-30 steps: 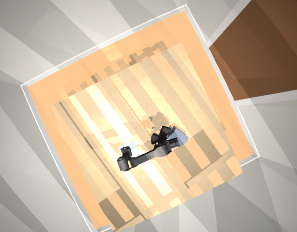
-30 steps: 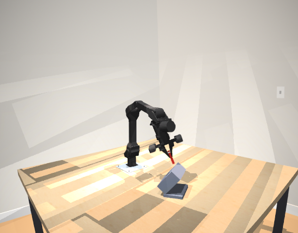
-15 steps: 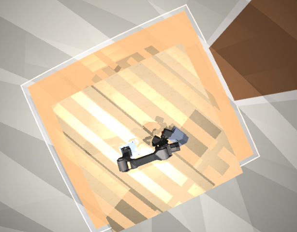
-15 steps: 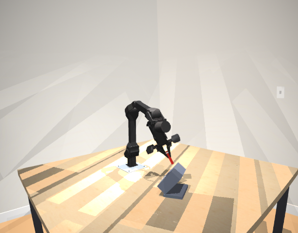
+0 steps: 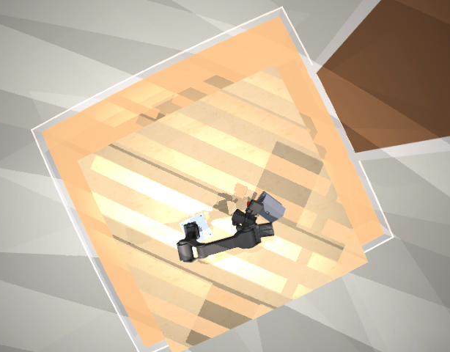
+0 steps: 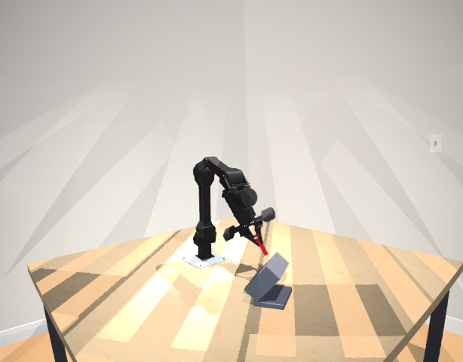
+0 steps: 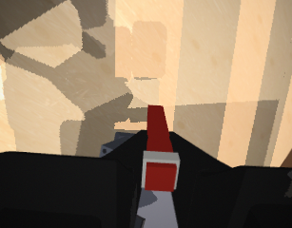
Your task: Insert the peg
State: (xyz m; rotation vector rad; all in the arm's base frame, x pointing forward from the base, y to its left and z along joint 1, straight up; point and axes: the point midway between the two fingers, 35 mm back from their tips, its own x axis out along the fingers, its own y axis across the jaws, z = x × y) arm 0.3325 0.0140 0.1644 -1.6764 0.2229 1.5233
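My gripper tip is now 10 cm short of the grey-blue sloped panel, 6 cm to the left of it and 6 cm above it. The rest, counted from my gripper tip: red peg (1 cm to the right, 1 cm behind, 1 cm above).
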